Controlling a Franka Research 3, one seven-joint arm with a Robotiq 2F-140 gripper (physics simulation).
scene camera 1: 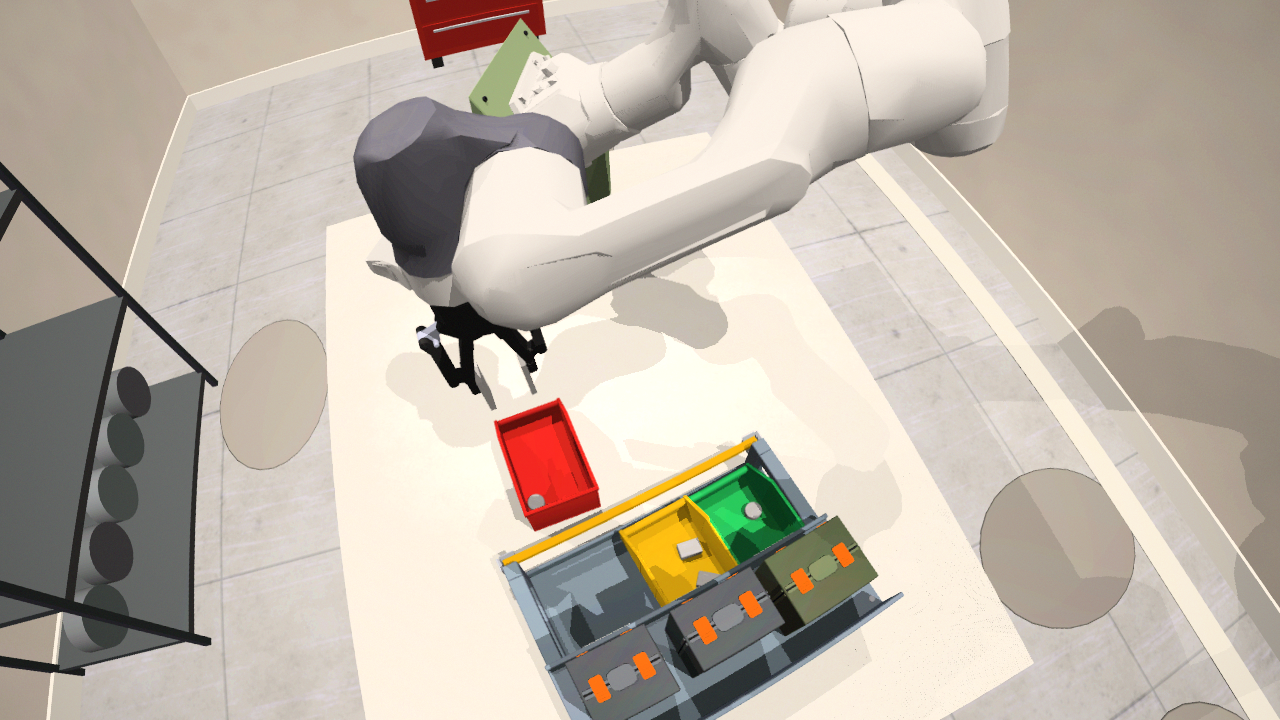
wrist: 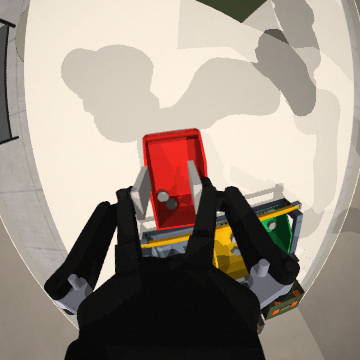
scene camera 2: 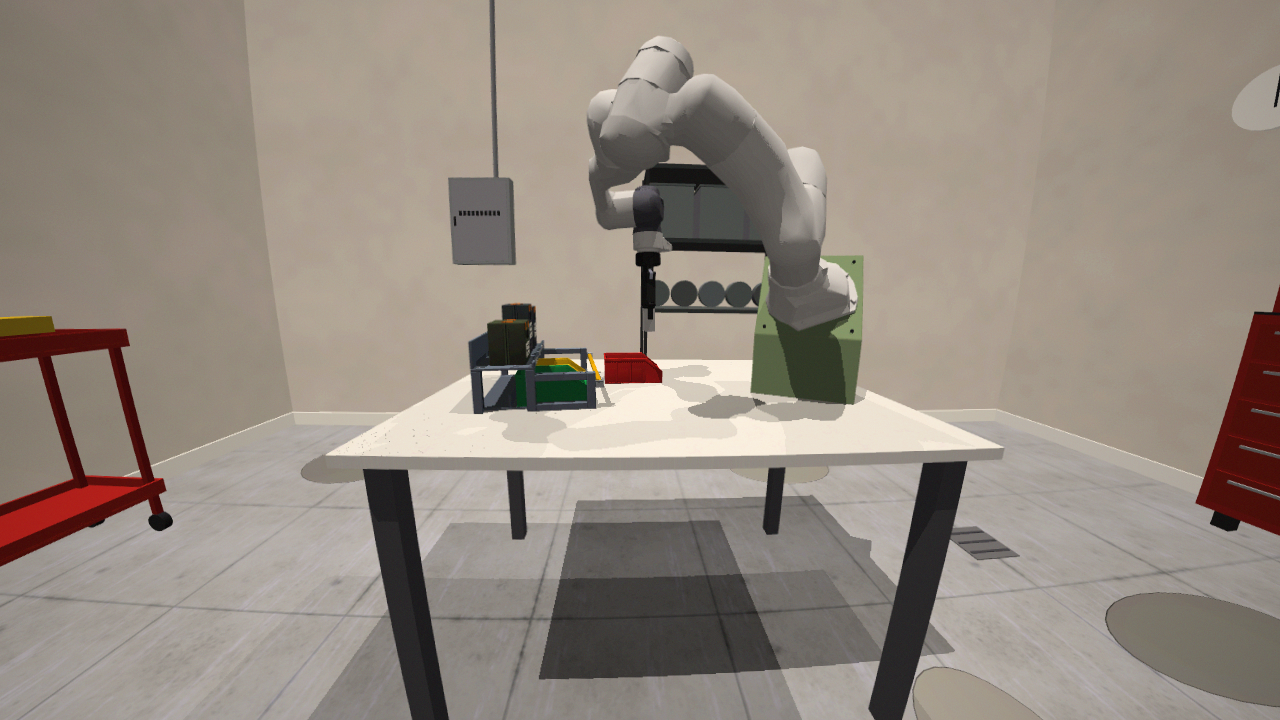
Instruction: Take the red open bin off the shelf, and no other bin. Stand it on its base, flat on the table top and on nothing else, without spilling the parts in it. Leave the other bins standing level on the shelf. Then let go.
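The red open bin [scene camera 1: 547, 452] [scene camera 2: 631, 368] [wrist: 172, 160] stands level on its base on the white table top [scene camera 1: 402, 555], close in front of the shelf [scene camera 1: 626, 503] [scene camera 2: 530, 389] with its yellow front rail. A grey round part [scene camera 1: 536, 501] [wrist: 163, 196] lies in it, with a darker round shape beside it in the wrist view. My gripper [scene camera 1: 512, 399] [scene camera 2: 648, 322] [wrist: 168, 174] is partly open and empty, its fingers pointing down above the red bin and apart from it. The yellow bin [scene camera 1: 657, 557] [wrist: 227, 256] and green bin [scene camera 1: 729, 503] [scene camera 2: 563, 386] [wrist: 285, 232] stand level in the shelf, parts inside.
Three dark cases [scene camera 1: 620, 677] [scene camera 1: 726, 616] [scene camera 1: 823, 573] with orange latches stand on the shelf behind the bins. The shelf's left bay shows no bin. A green pedestal [scene camera 1: 501, 76] [scene camera 2: 805, 358] carries the arm's base.
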